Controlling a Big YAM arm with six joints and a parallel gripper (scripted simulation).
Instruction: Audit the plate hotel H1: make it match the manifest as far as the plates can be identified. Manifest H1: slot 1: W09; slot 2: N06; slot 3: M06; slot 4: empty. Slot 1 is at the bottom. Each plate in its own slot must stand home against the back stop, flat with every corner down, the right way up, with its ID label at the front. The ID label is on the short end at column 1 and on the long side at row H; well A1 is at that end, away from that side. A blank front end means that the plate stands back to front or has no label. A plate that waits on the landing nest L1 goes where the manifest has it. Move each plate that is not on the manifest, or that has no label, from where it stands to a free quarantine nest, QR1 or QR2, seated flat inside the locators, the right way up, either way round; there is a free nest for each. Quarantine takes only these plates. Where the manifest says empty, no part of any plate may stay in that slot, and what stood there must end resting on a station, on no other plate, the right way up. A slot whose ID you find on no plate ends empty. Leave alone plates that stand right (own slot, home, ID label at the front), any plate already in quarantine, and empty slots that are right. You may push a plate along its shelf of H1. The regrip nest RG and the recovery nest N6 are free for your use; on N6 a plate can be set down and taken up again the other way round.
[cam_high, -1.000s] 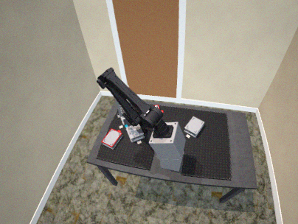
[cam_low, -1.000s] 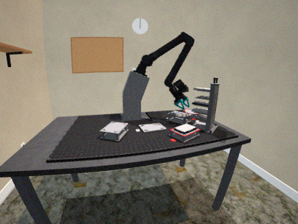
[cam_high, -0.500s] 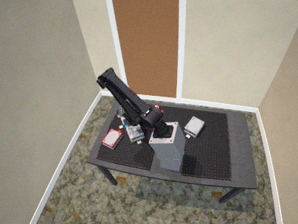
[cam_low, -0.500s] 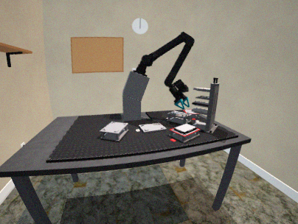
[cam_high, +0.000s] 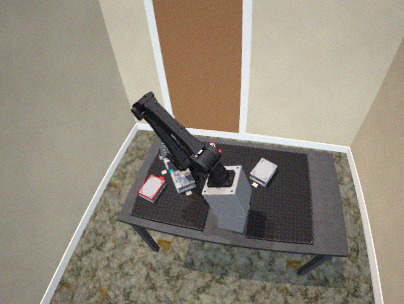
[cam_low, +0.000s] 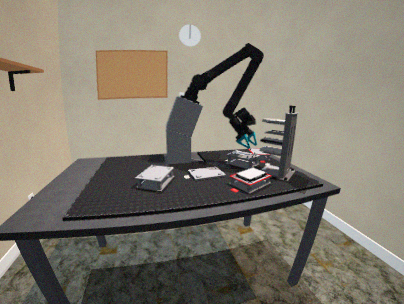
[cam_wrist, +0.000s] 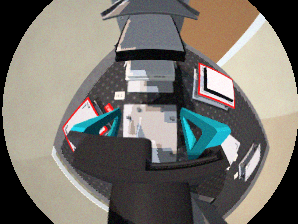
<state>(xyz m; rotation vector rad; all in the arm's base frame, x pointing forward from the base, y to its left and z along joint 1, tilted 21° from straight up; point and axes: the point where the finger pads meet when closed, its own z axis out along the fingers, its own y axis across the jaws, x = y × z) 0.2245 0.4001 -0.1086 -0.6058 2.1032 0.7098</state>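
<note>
Now: hand 15 cm below the white well plate, 10 cm short of it and 8 cm to the right of it.
</note>
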